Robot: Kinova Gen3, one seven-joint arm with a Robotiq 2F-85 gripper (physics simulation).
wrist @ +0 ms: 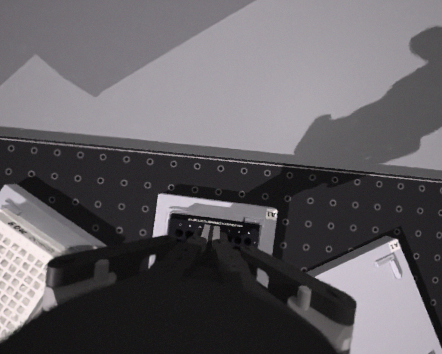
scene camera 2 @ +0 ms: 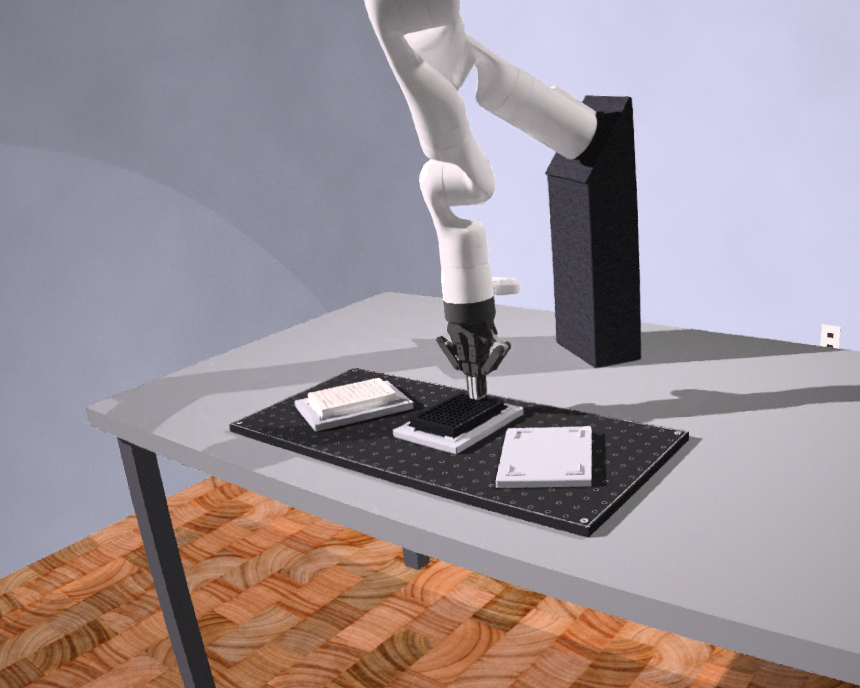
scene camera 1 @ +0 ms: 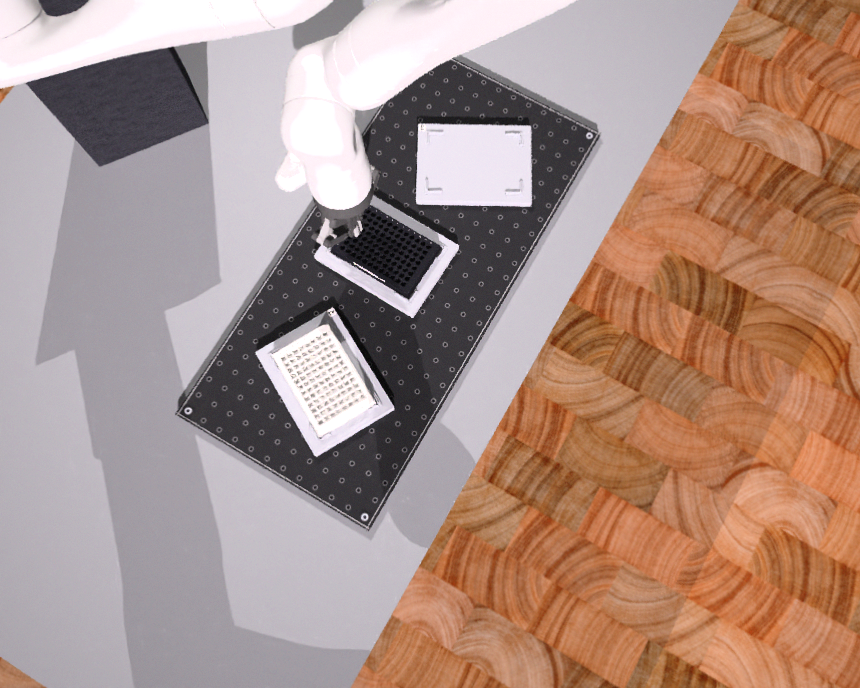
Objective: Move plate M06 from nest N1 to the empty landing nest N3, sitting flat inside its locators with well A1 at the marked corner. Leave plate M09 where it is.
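Note:
A black plate (scene camera 1: 394, 251) (scene camera 2: 459, 416) (wrist: 182, 226) rests in the middle nest (scene camera 1: 436, 272) (scene camera 2: 426, 438) (wrist: 161, 215), which has an A1 tag. A white plate (scene camera 1: 326, 380) (scene camera 2: 351, 398) (wrist: 17, 270) rests in an end nest (scene camera 1: 292, 403) (scene camera 2: 358, 417) (wrist: 60, 230); its label is upside down in the wrist view and hard to read. The empty nest (scene camera 1: 473, 165) (scene camera 2: 548, 455) (wrist: 380, 295) shows corner locators and an A1 tag. My gripper (scene camera 1: 357, 228) (scene camera 2: 476, 393) (wrist: 210, 235) is shut and empty, its tips at the black plate's arm-side edge. Whether they touch it is unclear.
The nests stand on a black perforated board (scene camera 1: 229, 373) (scene camera 2: 624, 487) (wrist: 125, 180) on the grey table (scene camera 1: 286, 538) (scene camera 2: 717, 516) (wrist: 200, 100). The dark arm pedestal (scene camera 1: 121, 107) (scene camera 2: 595, 272) stands behind the board.

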